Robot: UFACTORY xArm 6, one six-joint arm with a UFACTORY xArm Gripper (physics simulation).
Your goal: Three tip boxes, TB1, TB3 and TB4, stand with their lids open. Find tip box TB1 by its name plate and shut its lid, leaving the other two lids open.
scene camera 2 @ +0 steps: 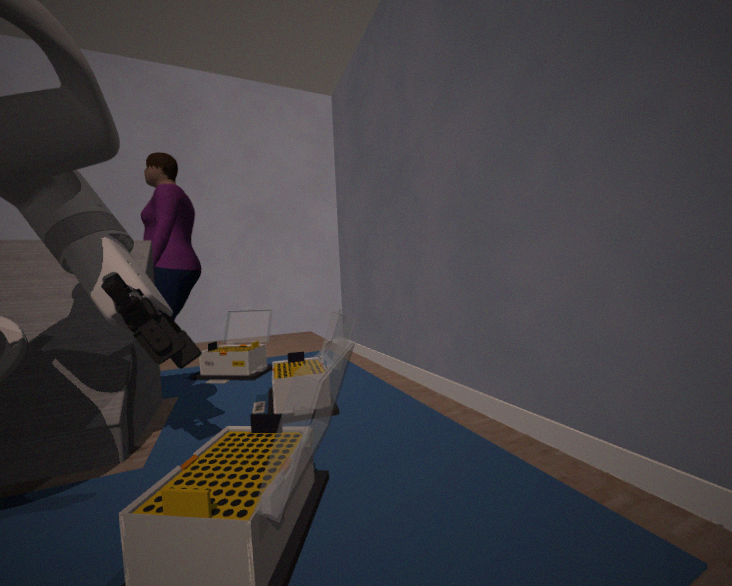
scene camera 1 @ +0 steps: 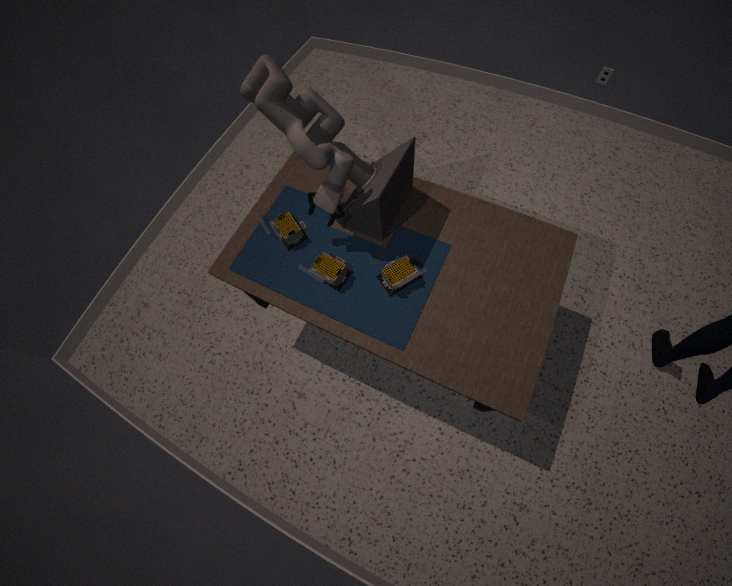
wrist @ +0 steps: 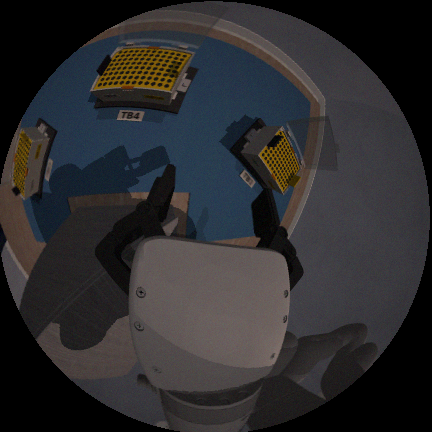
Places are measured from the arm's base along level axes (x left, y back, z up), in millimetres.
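Pixels of known places: gripper, between the fingertips: (scene camera 2: 183, 358) (scene camera 1: 319, 219) (wrist: 218, 185); arm's base, origin of its link: (scene camera 1: 367, 181).
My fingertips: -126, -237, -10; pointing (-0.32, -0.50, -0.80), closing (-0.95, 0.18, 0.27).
For each thing: its top centre in the pictures, then the offset to it from my fingertips, as dx, dy, dz. Level surfaces: height alone.
- Tip box TB1, centre of its top: (scene camera 2: 234, 443) (wrist: 289, 163) (scene camera 1: 285, 223) -163, -34, -42
- TB4, centre of its top: (scene camera 2: 297, 358) (scene camera 1: 327, 264) +95, -166, -42
- blue mat, height of its surface: dz -117
- wooden table, height of its surface: dz -120
Tip box TB1 (scene camera 1: 286, 226) (scene camera 2: 183, 549) (wrist: 280, 160) is at the left end of the mat in scene camera 1. Its small name plate (wrist: 247, 178) seems to read TB1. Its clear lid (scene camera 1: 263, 225) (scene camera 2: 308, 427) (wrist: 317, 145) stands open on the side away from the robot's base. TB4 (scene camera 1: 329, 267) (scene camera 2: 299, 391) (wrist: 142, 70), the middle box, and TB3 (scene camera 1: 399, 273) (scene camera 2: 228, 362) (wrist: 31, 165), the far one in scene camera 2, also have open lids. My gripper (scene camera 1: 321, 218) (scene camera 2: 184, 356) (wrist: 218, 185) is open and empty, above the mat between the base and the boxes, on TB1's plate side.
The big grey base block (scene camera 1: 390, 195) (scene camera 2: 54, 397) rises close beside the gripper. The blue mat (scene camera 1: 372, 317) lies on the wooden table (scene camera 1: 506, 293). A wall (scene camera 2: 518, 183) runs along the table's far side in scene camera 2. A person (scene camera 2: 170, 226) stands beyond the table.
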